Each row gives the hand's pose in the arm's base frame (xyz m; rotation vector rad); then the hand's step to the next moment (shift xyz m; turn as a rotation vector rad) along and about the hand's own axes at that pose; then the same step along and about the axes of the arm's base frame.
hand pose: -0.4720 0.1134 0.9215 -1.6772 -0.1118 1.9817
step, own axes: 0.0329 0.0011 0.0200 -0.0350 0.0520 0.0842
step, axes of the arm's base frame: -0.0218 0.0192 -0.0253 -0.0937 -0.0370 0.0295
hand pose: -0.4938 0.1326 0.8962 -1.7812 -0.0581 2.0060
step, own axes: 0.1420 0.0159 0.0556 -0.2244 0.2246 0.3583
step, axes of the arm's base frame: -0.0664 0.0512 -0.1284 -0.3952 -0.1873 0.1947
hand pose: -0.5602 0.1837 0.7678 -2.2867 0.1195 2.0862
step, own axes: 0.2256 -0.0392 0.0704 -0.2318 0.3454 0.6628
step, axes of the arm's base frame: -0.0461 0.0388 -0.2319 -0.7084 -0.2818 0.1763
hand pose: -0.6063 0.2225 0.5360 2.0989 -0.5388 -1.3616
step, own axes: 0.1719 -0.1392 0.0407 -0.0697 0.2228 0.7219
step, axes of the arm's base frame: 0.0347 -0.0098 -0.2220 -0.6949 -0.3027 -0.0339
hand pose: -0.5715 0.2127 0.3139 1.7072 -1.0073 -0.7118
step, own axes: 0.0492 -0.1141 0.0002 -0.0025 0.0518 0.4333
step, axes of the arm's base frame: 0.0572 -0.0244 -0.1076 -0.3740 -0.2027 -0.0975
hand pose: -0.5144 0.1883 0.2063 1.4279 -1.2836 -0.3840
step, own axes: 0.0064 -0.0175 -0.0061 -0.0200 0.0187 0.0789
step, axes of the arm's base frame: 0.0155 -0.0061 -0.0103 -0.0795 -0.0185 -0.0179
